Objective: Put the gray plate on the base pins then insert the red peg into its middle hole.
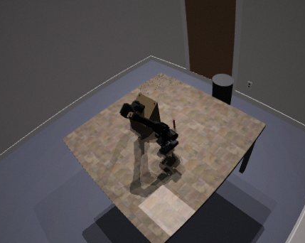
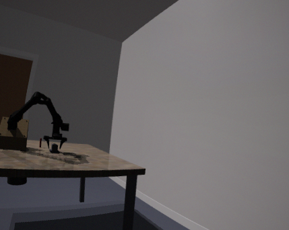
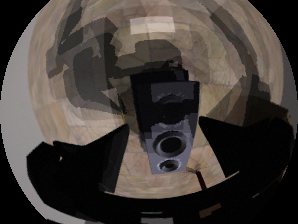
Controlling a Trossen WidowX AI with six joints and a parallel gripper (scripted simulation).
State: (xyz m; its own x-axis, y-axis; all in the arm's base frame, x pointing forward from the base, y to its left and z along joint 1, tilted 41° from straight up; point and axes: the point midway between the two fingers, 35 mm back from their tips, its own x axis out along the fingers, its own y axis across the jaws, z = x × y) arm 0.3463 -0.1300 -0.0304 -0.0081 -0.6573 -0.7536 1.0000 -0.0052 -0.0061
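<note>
My gripper tip is now 20 mm below the gray plate. Also, from my gripper tip: red peg: 100 mm behind, 200 mm to the left, 20 mm above; dark base: 10 mm below.
</note>
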